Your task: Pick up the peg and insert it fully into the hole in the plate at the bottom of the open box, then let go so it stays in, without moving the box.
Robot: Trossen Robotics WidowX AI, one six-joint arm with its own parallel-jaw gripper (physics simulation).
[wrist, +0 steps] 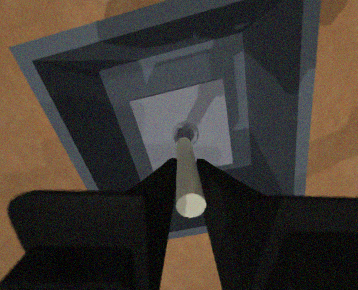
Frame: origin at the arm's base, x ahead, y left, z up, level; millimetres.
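Seen in the pictures: gripper, between the fingertips: (186, 164).
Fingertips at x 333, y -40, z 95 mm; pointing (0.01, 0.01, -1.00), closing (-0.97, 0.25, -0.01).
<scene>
Offsets run from my fingertips to a thing's top centre. "spot": to the spot under its first point. Level surfaces: height alone.
My gripper (186, 164) is shut on the peg, one dark finger on each side of it. The peg @(dx +0, dy +1, dz +39 mm) (187, 170) is a pale beige rod; its round near end faces the camera and its far end points down into the box. The light grey plate @(dx -2, dy -2, dz -56 mm) (155, 115) lies at the bottom of the open blue-grey box @(spot: dx +87, dy -50, dz -19 mm) (55, 115). The hole (186, 131) near the plate's middle shows as a dark ring just beyond the peg's far end, which overlaps its lower edge in the view. Whether the tip touches or enters the hole cannot be told.
The box's walls rise around the plate and the peg, with the rim's near part partly hidden behind the fingers. A brown wood-toned table top @(dz -117 mm) (30, 145) surrounds the box. Shadows fall on the table, the box's inside and the plate.
</scene>
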